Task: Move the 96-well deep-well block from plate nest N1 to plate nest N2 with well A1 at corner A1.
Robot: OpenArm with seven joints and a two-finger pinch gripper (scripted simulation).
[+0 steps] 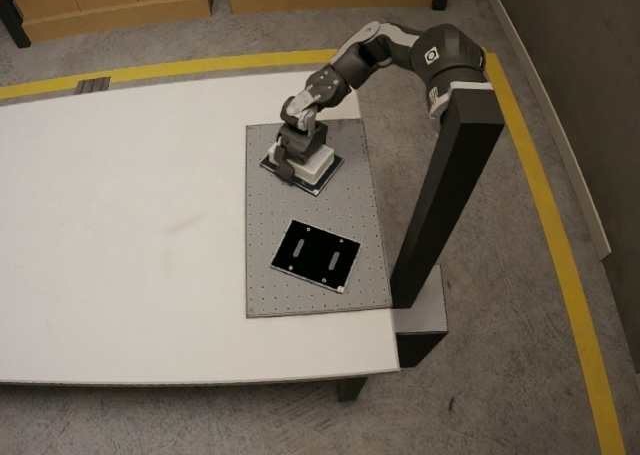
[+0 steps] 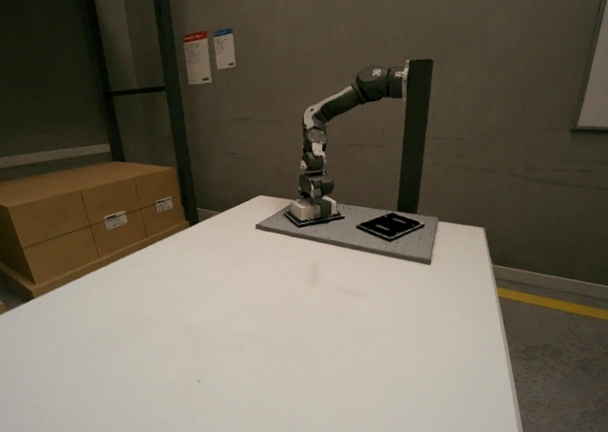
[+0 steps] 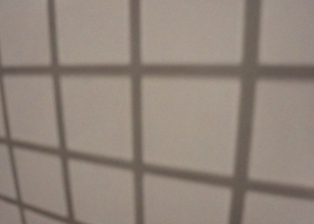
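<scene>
My hand is 1 cm below the white deep-well block. From my hand the other things lie so: nest 24 cm to the left, 4 cm behind, 1 cm below.
</scene>
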